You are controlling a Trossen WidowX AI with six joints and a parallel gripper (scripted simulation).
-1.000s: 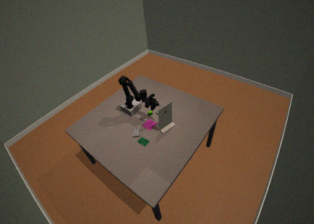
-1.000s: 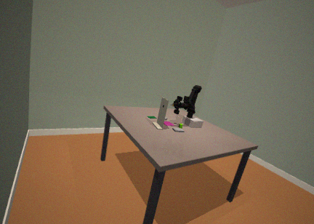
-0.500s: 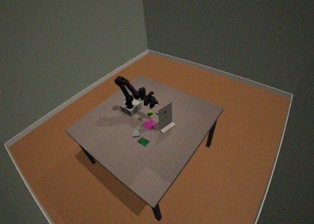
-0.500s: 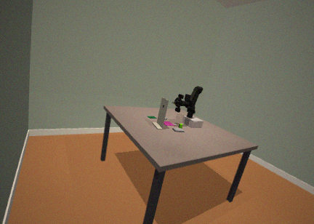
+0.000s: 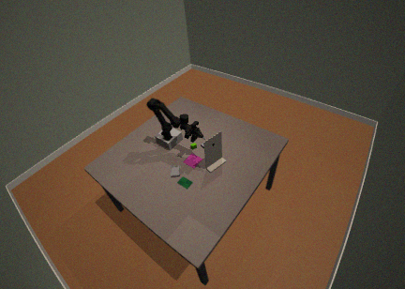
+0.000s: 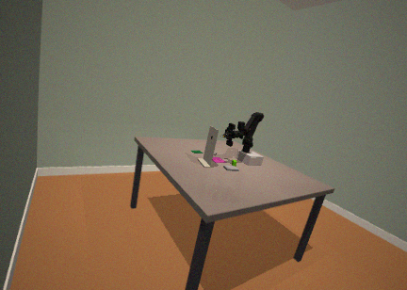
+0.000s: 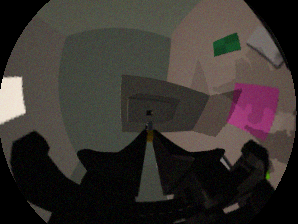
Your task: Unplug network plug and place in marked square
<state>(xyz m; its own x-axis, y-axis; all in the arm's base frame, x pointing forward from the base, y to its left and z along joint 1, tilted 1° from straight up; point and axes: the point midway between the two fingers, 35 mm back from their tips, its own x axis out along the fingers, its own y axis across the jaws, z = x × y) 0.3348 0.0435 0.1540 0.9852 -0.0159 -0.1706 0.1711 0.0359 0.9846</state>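
My gripper tip is now 7 cm past the magenta square, 8 cm to the left of it and 24 cm above it. Round my gripper tip: network plug: 1 cm ahead; then upright pale panel: 10 cm ahead, 1 cm to the right, 10 cm below; then green cube: 16 cm behind, 5 cm to the left, 22 cm below.
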